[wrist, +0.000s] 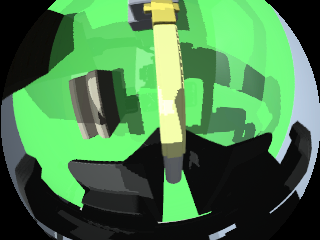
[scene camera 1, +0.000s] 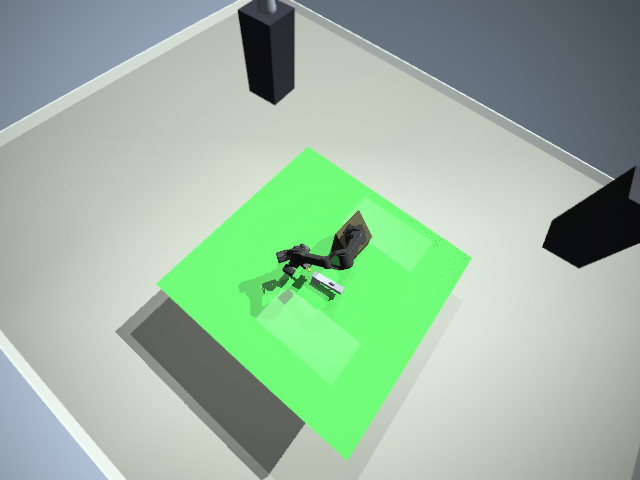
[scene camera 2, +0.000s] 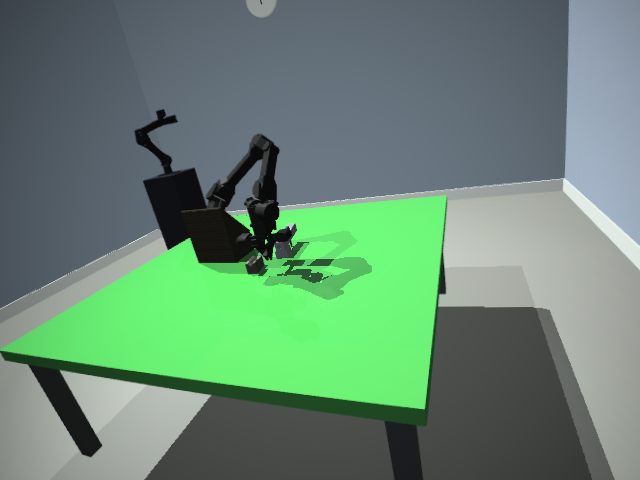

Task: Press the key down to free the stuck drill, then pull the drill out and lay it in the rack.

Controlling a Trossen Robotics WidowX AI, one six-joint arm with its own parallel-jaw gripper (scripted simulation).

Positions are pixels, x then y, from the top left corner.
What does my gripper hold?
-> A yellow drill.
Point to a rack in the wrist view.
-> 93,99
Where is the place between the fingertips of my gripper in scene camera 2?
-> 269,260
